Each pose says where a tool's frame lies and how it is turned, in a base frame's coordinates. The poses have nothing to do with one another.
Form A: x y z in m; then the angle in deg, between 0 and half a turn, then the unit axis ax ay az.
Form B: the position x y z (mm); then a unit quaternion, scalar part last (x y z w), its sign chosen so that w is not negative. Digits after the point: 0 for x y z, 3 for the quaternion.
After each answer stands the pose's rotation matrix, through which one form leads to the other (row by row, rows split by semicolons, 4 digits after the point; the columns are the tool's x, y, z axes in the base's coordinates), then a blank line. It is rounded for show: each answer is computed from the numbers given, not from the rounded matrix.
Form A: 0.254 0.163 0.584 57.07 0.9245 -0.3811 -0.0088
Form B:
254 163 584 0.442 -0.182 -0.004 0.879
0.9337 -0.1534 -0.3236; -0.1682 0.6099 -0.7744; 0.3162 0.7775 0.5436

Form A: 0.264 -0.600 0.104 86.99 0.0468 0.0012 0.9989
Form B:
264 -600 104 0.032 0.001 0.688 0.725
0.0546 -0.9975 0.0455; 0.9976 0.0525 -0.0456; 0.0431 0.0479 0.9979

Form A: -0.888 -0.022 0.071 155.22 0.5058 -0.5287 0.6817
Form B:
-888 -22 71 0.494 -0.516 0.666 0.215
-0.4198 -0.7959 0.4362; -0.2245 -0.3747 -0.8996; 0.8794 -0.4756 -0.0213

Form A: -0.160 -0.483 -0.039 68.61 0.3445 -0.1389 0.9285
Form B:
-160 -483 -39 0.194 -0.078 0.523 0.826
0.4401 -0.8949 0.0739; 0.8341 0.3770 -0.4027; 0.3325 0.2388 0.9124

